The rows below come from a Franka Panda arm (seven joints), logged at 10 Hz.
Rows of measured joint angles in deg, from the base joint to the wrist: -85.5 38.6 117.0 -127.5 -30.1 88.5 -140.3; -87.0 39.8 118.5 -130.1 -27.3 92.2 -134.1; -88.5 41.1 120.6 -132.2 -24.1 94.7 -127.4; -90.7 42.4 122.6 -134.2 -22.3 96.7 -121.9; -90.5 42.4 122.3 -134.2 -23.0 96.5 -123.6; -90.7 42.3 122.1 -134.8 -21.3 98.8 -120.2; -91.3 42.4 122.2 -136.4 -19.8 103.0 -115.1; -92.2 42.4 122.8 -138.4 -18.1 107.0 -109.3; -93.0 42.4 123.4 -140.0 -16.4 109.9 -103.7; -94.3 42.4 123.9 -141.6 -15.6 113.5 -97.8
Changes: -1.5 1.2 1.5 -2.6 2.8 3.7 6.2; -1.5 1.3 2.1 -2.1 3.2 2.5 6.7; -2.2 1.3 2.0 -2.0 1.8 2.0 5.5; 0.2 0.0 -0.3 0.0 -0.7 -0.2 -1.7; -0.2 -0.1 -0.2 -0.6 1.7 2.3 3.4; -0.6 0.1 0.1 -1.6 1.5 4.2 5.1; -0.9 0.0 0.6 -2.0 1.7 4.0 5.8; -0.8 0.0 0.6 -1.6 1.7 2.9 5.6; -1.3 0.0 0.5 -1.6 0.8 3.6 5.9
